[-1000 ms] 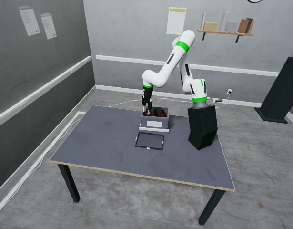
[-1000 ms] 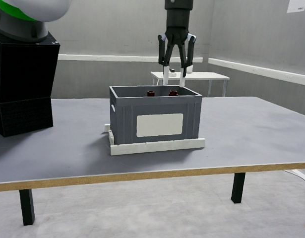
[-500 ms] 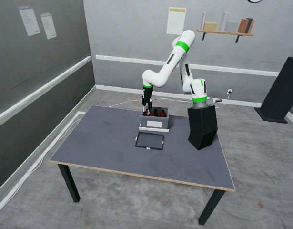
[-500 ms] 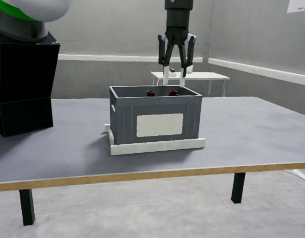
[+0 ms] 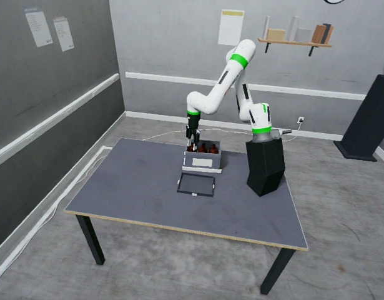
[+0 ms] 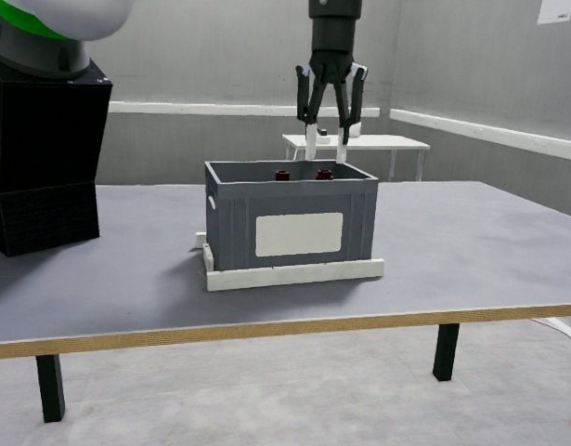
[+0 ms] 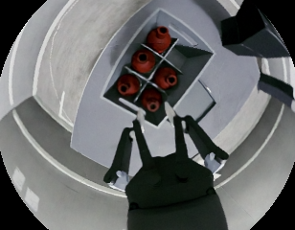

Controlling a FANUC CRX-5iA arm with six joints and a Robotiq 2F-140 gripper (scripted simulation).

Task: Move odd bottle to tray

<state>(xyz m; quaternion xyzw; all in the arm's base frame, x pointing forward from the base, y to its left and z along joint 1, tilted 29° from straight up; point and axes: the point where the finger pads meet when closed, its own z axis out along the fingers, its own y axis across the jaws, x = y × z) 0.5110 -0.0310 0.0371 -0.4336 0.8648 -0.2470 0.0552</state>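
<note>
The grey crate is 13 cm below my hand, 9 cm behind it and 5 cm to the right of it. Also, from my hand: dark tray (21 cm to the left, 20 cm below, 7 cm behind).
</note>
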